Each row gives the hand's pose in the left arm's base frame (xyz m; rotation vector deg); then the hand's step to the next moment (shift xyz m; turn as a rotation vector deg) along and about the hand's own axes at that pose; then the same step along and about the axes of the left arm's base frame.
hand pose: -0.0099 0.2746 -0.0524 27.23 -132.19 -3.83
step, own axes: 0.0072 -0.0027 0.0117 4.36 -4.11 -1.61
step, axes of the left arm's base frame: -0.0119 -0.0062 -0.0039 -0.35 -5.22 3.33
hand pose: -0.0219 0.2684 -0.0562 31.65 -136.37 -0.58
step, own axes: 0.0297 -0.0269 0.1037 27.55 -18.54 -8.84
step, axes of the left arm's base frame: -0.0748 -0.0504 -0.0650 -5.91 -26.43 21.15
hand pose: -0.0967 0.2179 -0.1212 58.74 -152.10 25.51
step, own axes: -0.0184 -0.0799 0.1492 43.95 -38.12 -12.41
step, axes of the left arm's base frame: 0.0485 -0.1006 -0.1285 -3.79 -48.81 33.79
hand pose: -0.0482 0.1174 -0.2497 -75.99 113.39 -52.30
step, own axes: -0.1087 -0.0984 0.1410 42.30 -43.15 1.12
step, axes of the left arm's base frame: 0.1985 0.0444 0.0043 9.92 -51.59 29.88
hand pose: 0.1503 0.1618 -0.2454 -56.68 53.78 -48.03
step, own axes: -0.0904 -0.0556 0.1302 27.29 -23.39 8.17
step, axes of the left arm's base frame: 0.0785 0.1023 0.1077 13.92 -29.59 17.01
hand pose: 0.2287 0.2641 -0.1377 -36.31 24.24 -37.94
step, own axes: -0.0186 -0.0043 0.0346 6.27 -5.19 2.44
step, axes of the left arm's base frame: 0.0038 0.0239 0.0312 3.59 -6.46 4.20
